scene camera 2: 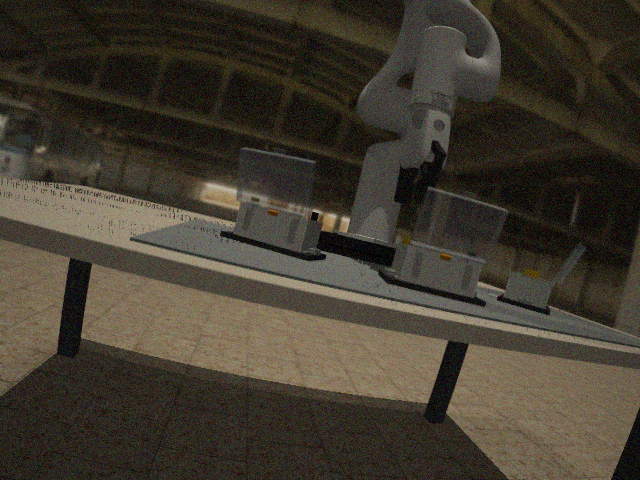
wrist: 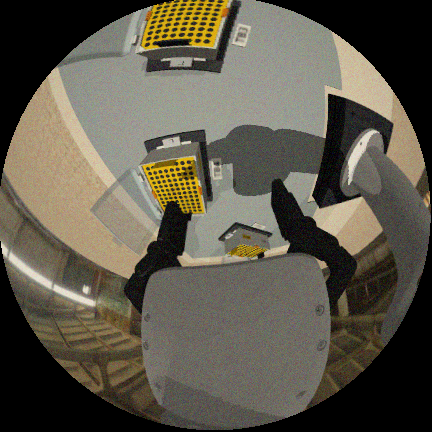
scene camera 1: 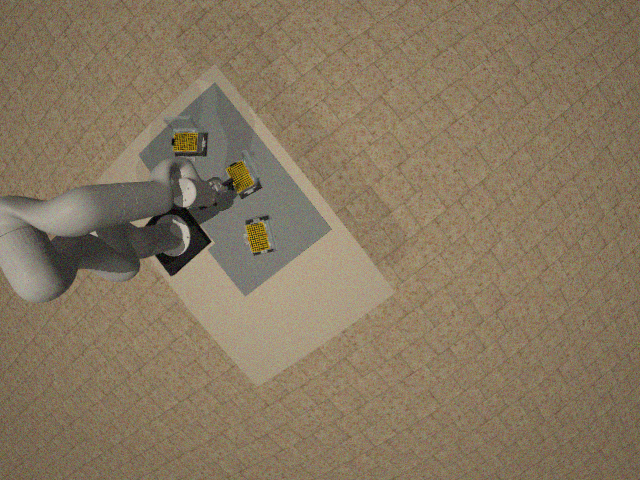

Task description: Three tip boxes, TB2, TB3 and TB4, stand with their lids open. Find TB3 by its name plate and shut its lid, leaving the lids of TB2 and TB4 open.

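TB3 (scene camera 1: 258, 237) (scene camera 2: 276, 224) (wrist: 185, 25), a grey box with a yellow perforated rack, stands at the top of the wrist view, its clear lid (scene camera 2: 276, 173) (wrist: 95, 35) open and upright. Its name plate (wrist: 241, 34) is too blurred to read. The middle box (scene camera 1: 240, 175) (scene camera 2: 439, 268) (wrist: 175, 180) has its lid (scene camera 2: 462, 222) (wrist: 125, 210) open; its name plate (wrist: 216, 169) is unreadable too. The third box (scene camera 1: 186, 142) (scene camera 2: 527, 289) (wrist: 247, 237) has its lid (scene camera 2: 571, 263) leaning open. My gripper (scene camera 1: 227, 184) (scene camera 2: 412, 193) (wrist: 224, 200) is open and empty, above the base side of the middle box.
The boxes stand on a grey mat (scene camera 1: 294, 222) (scene camera 2: 191, 240) (wrist: 275, 65) on a pale table (scene camera 1: 289, 320) (scene camera 2: 155, 271). The black base plate (scene camera 1: 199, 235) (scene camera 2: 361, 249) (wrist: 330, 145) of the arm is beside the mat. The raised middle lid is close to the gripper.
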